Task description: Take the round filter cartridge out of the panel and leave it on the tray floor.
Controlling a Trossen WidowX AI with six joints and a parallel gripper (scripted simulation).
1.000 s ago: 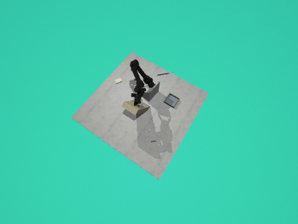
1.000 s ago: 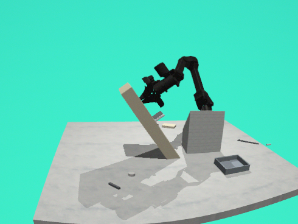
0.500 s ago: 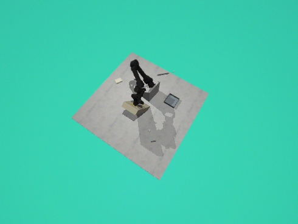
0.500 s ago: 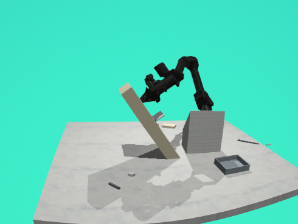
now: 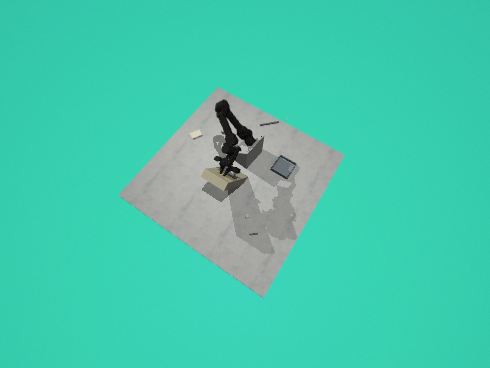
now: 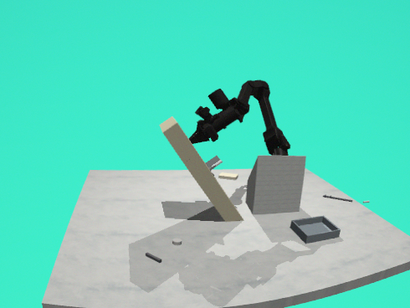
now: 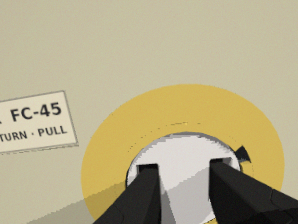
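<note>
My gripper tip is now 46 cm past the grey tray, 27 cm above it and 24 cm to the right of it. Round my gripper tip: white filter cartridge 1 cm below, 1 cm ahead; then tan slab 51 cm to the right, 27 cm below, 24 cm behind.
</note>
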